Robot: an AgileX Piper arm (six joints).
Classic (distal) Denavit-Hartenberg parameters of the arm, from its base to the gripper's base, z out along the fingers. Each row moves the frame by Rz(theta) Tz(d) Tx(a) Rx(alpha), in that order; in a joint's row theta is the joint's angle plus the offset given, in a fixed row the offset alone. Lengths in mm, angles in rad.
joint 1: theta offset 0, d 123, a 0, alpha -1.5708
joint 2: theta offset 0.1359, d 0, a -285, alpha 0
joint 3: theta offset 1.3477, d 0, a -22, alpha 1.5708
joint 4: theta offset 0, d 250.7, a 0, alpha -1.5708
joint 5: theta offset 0, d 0, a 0, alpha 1.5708
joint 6: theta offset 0, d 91, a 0, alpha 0
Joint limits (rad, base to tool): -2.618..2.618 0..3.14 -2.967..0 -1.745..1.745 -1.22..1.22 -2.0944..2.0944
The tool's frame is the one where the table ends.
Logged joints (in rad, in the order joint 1, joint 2, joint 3, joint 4, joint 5, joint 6), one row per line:
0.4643 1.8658 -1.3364 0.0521 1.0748 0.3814
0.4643 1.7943 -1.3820 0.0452 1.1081 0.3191
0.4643 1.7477 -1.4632 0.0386 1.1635 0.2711
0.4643 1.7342 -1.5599 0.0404 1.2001 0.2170
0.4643 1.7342 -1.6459 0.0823 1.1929 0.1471
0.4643 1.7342 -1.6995 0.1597 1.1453 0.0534
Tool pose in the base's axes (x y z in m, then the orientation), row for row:
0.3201 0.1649 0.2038 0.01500 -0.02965 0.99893 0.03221
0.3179 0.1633 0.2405 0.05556 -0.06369 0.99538 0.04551
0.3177 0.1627 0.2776 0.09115 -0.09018 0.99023 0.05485
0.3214 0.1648 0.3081 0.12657 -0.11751 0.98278 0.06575
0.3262 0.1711 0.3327 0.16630 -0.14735 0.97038 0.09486
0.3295 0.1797 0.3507 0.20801 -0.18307 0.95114 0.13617
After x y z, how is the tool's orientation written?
As a quaternion, w x y z.
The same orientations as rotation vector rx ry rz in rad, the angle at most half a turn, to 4 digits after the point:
-0.0923 3.1086 0.1002
-0.1933 3.0211 0.1381
-0.2680 2.9424 0.1630
-0.3421 2.8610 0.1914
-0.4195 2.7628 0.2701
-0.5096 2.6474 0.3790

